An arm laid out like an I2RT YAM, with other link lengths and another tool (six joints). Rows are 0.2 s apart.
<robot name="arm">
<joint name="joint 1" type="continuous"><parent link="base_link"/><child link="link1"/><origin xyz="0.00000 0.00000 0.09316"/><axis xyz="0 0 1"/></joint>
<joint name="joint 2" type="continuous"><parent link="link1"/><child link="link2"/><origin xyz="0.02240 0.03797 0.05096"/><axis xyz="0 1 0"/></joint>
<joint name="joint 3" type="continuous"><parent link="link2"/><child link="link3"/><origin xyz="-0.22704 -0.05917 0.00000"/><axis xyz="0 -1 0"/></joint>
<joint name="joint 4" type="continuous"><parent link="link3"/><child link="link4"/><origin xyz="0.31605 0.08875 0.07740"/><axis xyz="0 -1 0"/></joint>
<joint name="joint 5" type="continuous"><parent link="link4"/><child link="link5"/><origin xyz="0.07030 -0.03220 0.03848"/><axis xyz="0 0 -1"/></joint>
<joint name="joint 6" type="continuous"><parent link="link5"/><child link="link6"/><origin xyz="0.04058 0.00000 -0.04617"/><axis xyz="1 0 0"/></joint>
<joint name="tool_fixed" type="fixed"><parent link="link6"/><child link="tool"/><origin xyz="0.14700 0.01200 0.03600" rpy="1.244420 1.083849 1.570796"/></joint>
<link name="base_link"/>
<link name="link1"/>
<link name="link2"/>
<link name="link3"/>
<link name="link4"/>
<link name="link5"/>
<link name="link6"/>
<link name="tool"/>
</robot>
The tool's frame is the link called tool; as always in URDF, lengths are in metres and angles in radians. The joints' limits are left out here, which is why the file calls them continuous.
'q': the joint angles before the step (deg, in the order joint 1, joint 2, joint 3, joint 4, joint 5, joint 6). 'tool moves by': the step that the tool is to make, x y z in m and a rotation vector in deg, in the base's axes. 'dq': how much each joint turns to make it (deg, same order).
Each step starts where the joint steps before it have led.
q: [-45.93 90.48 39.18 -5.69 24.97 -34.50]
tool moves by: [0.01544 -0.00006 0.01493 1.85 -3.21 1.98]
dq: [-0.35 -1.34 2.00 -2.47 -4.29 0.04]
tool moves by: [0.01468 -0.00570 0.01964 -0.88 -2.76 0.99]
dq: [0.19 -0.96 1.87 -0.33 -1.59 0.15]
